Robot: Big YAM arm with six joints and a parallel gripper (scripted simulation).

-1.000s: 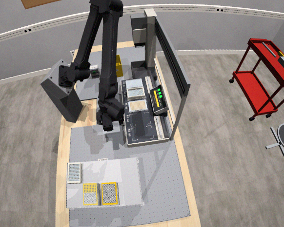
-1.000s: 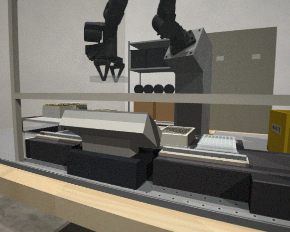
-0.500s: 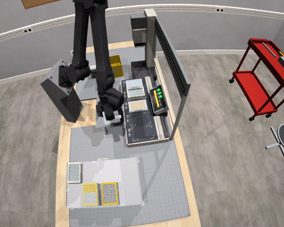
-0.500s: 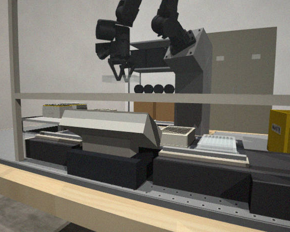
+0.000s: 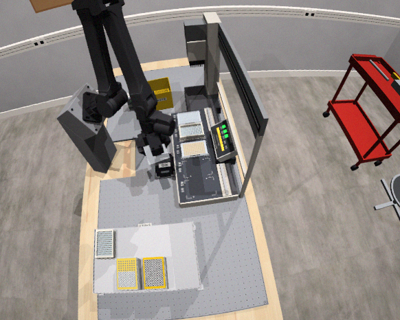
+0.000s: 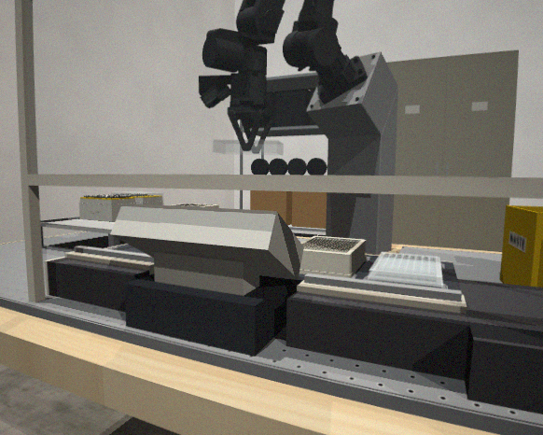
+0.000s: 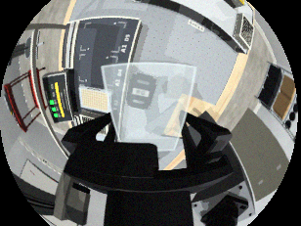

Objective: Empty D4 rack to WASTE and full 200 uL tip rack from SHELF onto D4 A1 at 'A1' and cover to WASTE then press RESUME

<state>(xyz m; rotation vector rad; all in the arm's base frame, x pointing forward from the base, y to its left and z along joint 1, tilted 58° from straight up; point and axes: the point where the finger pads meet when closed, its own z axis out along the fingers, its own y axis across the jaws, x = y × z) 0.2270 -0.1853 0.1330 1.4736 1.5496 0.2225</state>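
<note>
The yellow waste bin is 480 mm to the left of my hand, 270 mm ahead of it and 190 mm below it. The rest, counted from my hand: clear cover 10 mm above; then black spare nest 230 mm below, 50 mm to the left, 40 mm ahead; then tan plate 200 mm ahead, 180 mm below, 10 mm to the left.
</note>
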